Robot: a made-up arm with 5 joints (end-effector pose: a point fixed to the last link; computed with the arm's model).
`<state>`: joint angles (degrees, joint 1 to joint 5).
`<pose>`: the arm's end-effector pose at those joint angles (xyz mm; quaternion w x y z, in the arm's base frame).
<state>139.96 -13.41 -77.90 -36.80 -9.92</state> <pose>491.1 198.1 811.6 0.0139 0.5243 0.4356 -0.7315</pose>
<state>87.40 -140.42 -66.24 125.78 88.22</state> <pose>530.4 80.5 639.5 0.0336 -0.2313 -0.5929 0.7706</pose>
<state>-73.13 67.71 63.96 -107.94 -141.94</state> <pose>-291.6 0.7 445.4 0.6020 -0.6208 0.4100 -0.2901</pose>
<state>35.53 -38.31 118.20 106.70 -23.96</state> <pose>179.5 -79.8 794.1 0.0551 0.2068 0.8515 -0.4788</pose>
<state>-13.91 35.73 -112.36 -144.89 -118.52</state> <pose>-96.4 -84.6 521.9 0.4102 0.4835 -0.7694 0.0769</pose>
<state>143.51 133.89 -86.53 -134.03 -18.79</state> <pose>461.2 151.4 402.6 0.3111 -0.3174 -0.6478 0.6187</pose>
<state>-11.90 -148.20 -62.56 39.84 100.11</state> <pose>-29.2 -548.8 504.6 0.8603 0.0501 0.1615 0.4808</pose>
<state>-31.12 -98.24 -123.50 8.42 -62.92</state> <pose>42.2 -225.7 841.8 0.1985 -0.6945 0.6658 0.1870</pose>
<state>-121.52 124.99 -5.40 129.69 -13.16</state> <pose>-94.3 -82.9 598.7 0.1991 -0.0813 0.9141 0.3437</pose>
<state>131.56 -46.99 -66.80 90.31 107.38</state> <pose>449.8 283.5 672.2 0.0973 -0.3056 0.8648 -0.3865</pose>
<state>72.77 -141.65 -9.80 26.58 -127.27</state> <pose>335.2 112.9 493.0 0.4068 0.5082 -0.5023 0.5691</pose>
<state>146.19 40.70 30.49 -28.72 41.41</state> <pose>60.1 180.7 93.7 0.0349 -0.7089 -0.0523 -0.7025</pose>
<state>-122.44 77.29 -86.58 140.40 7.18</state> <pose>-442.2 168.5 490.0 0.7292 0.4661 0.4879 0.1141</pose>
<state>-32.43 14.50 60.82 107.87 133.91</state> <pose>-218.7 -9.0 226.9 0.3407 -0.5390 -0.2361 -0.7333</pose>
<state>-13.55 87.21 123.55 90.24 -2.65</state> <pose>-378.0 -26.6 328.3 0.6861 0.7001 0.1559 0.1217</pose>
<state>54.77 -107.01 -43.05 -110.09 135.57</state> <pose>129.5 -266.7 644.8 0.6240 0.6019 0.4919 0.0796</pose>
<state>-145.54 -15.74 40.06 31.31 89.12</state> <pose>114.8 199.8 234.4 0.1661 0.4454 0.1383 0.8688</pose>
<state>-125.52 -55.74 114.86 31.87 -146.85</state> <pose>-65.1 261.8 531.8 0.2721 0.7190 -0.3867 0.5093</pose>
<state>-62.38 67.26 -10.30 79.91 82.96</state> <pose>-240.5 -311.7 223.9 0.2031 0.5228 0.5633 0.6067</pose>
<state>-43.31 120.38 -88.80 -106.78 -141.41</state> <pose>-128.5 -63.5 397.0 0.0392 0.0834 0.6447 -0.7589</pose>
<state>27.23 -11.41 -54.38 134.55 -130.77</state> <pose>-63.4 -188.8 603.7 0.6291 0.5573 0.3289 -0.4306</pose>
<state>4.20 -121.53 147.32 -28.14 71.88</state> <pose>254.4 106.5 439.7 0.3796 -0.0372 -0.0986 -0.9191</pose>
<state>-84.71 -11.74 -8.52 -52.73 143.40</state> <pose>-205.1 3.1 368.1 0.4006 -0.2311 -0.8741 -0.1483</pose>
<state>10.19 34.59 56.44 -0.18 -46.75</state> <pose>-242.0 -257.4 181.2 0.8453 0.3481 0.1240 0.3858</pose>
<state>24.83 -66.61 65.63 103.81 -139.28</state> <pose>58.2 -294.9 661.4 0.4474 -0.5577 -0.5424 0.4412</pose>
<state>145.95 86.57 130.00 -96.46 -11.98</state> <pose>-137.2 -102.1 456.9 0.6885 -0.7227 0.0592 -0.0167</pose>
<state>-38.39 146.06 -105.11 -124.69 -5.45</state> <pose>-437.2 -112.8 257.6 0.6412 -0.5880 0.1743 -0.4611</pose>
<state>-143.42 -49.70 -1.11 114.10 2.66</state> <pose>174.9 155.6 403.4 0.5553 -0.0813 -0.4218 0.7122</pose>
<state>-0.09 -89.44 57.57 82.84 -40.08</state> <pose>140.6 -9.3 704.0 0.0084 -0.0866 -0.7302 0.6776</pose>
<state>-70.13 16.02 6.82 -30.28 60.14</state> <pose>-309.5 -43.3 135.2 0.7394 -0.2248 -0.5833 -0.2501</pose>
